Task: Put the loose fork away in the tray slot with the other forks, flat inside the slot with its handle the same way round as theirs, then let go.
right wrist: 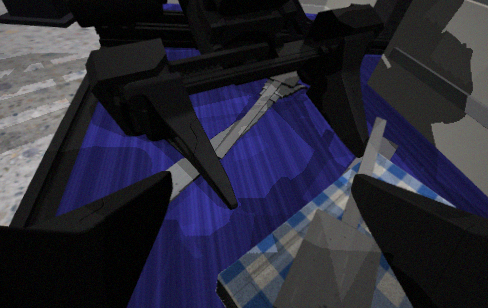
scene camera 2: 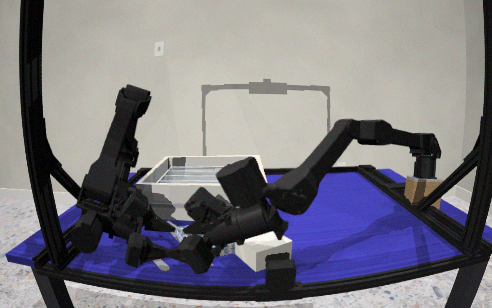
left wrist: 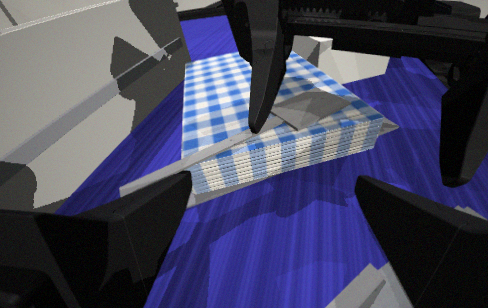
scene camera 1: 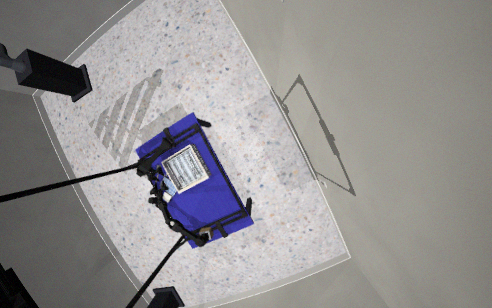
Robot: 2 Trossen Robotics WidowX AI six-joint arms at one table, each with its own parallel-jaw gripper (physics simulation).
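Observation:
A loose grey utensil (right wrist: 245,127) (left wrist: 357,295) lies on the table; its far end looks stepped, but I cannot tell its tines clearly. Another grey utensil (left wrist: 210,149) (right wrist: 371,150) with a broad flat end lies across the blue-checked napkin stack (left wrist: 215,90) (right wrist: 260,260). The white tray (scene camera 1: 195,183) (scene camera 2: 172,190) holds cutlery too small to identify. My left gripper (left wrist: 273,181) (right wrist: 305,179) is open and empty, its fingers above the table beside the stack. My right gripper (right wrist: 263,181) (left wrist: 341,153) is open and empty, one finger over the stack, close to my left gripper.
A white block (scene camera 2: 270,252) (left wrist: 355,62) stands beside the napkin stack. A brown box (scene camera 2: 420,190) (scene camera 1: 205,232) stands near the table's far right end in scene camera 2. The tray's outer wall (left wrist: 60,60) (right wrist: 462,135) rises beside the stack. Black frame posts flank the table.

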